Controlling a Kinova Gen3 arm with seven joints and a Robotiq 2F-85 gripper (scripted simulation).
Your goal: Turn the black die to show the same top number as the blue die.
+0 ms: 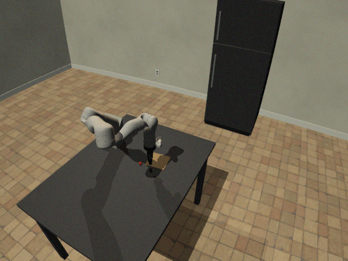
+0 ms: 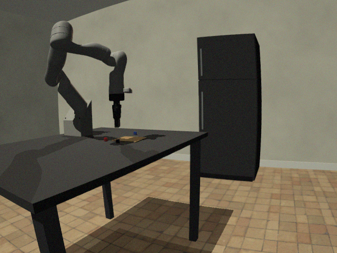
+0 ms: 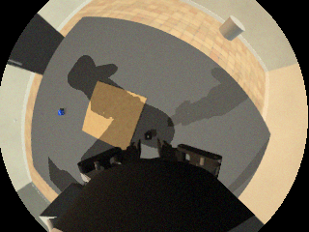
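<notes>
Now: the black die 9 cm below my hand. Also, from my hand: tan mat (11 cm to the left, 9 cm below); red die (9 cm behind, 2 cm to the left, 9 cm below); blue die (7 cm behind, 27 cm to the left, 9 cm below).
</notes>
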